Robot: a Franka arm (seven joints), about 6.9 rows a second.
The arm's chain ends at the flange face. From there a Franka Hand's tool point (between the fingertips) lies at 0.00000 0.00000 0.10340 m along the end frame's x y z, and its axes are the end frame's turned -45 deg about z.
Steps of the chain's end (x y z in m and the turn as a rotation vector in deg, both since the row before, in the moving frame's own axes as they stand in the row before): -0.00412 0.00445 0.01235 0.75 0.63 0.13; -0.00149 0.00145 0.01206 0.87 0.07 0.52; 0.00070 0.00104 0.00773 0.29 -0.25 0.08; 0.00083 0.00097 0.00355 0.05 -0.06 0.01; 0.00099 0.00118 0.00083 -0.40 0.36 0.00
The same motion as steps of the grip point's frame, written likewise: -0.00430 0.00008 0.01233 0.08 0.98 0.13; -0.00087 -0.00104 0.01205 0.57 0.66 0.52; -0.00019 0.00054 0.00773 0.38 0.03 0.08; -0.00011 0.00113 0.00355 0.08 -0.01 0.01; -0.00019 0.00250 0.00083 -0.54 -0.03 0.00
